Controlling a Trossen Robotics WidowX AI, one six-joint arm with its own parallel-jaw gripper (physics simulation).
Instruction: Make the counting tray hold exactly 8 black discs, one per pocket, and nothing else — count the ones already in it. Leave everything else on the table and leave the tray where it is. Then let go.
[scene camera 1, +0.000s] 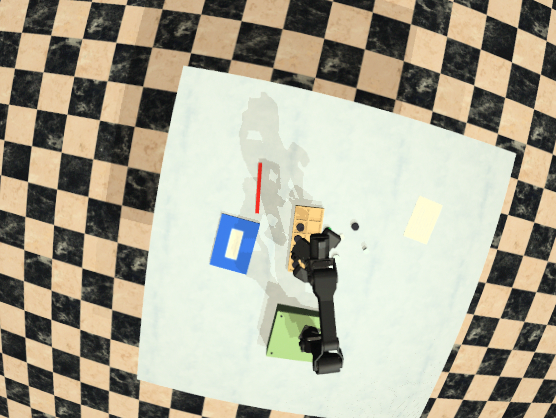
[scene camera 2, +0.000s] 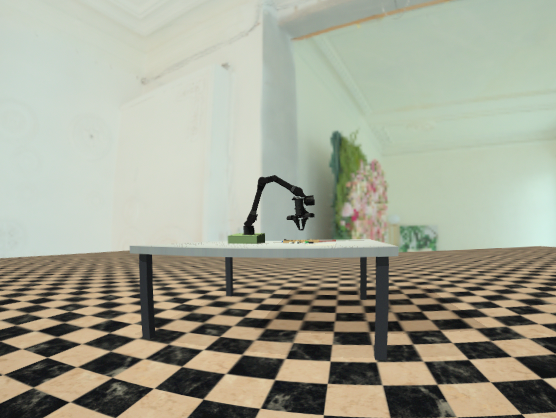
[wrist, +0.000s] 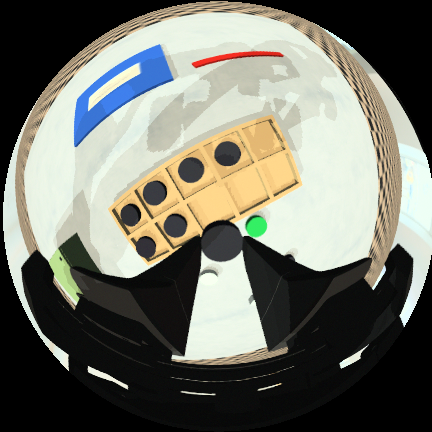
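The tan counting tray (scene camera 1: 315, 215) (wrist: 280, 172) has two rows of pockets. In the wrist view, black discs fill the far row except its right-end pocket, which is bare. The near row has a black disc (wrist: 145, 247) and another black disc (wrist: 175, 225) in its two left pockets; its three right pockets are bare. My gripper (scene camera 2: 301, 229) (wrist: 221, 241) is shut on a black disc (wrist: 222, 247), held above the table, overlapping the tray's near edge in the wrist view. A loose black disc (scene camera 1: 355, 226) (wrist: 289, 258) lies right of the tray, partly behind a finger in the wrist view.
A green disc (scene camera 1: 329, 228) (wrist: 256, 226) lies beside the tray. A white disc (wrist: 209, 275) and a small grey piece (scene camera 1: 364, 246) lie nearby. A blue block (scene camera 1: 217, 250) (wrist: 160, 65), a red bar (scene camera 1: 258, 187) (wrist: 237, 57), a cream sheet (scene camera 1: 423, 220) and the green base (scene camera 1: 280, 337) also show.
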